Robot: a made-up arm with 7 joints. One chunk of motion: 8 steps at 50 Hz.
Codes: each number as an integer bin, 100 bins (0 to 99) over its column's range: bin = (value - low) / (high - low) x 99, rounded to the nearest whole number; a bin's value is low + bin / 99 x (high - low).
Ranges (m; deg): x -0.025..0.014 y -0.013..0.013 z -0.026..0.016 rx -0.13..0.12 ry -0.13..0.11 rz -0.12..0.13
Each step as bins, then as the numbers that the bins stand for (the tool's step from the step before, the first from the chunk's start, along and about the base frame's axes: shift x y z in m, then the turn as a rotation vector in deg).
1 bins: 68 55 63 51 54 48
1 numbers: 0.00179 0.00144 0.00073 -0.001 0.001 0.001
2 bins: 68 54 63 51 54 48
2 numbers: 0.00179 0.00118 0.00073 -0.001 0.001 0.001
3 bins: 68 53 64 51 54 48
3 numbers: 0.00179 0.00092 0.00115 -0.001 0.001 0.001
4 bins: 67 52 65 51 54 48
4 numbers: 0.00139 0.00066 0.00158 -0.001 0.001 0.001
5 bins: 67 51 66 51 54 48
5 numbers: 0.00139 0.00039 0.00200 -0.001 0.001 0.001
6 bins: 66 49 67 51 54 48
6 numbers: 0.00100 -0.00013 0.00242 -0.001 0.001 0.001
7 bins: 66 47 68 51 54 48
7 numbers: 0.00100 -0.00066 0.00285 -0.001 0.001 0.001
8 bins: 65 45 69 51 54 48
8 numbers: 0.00061 -0.00118 0.00327 -0.001 0.001 0.001
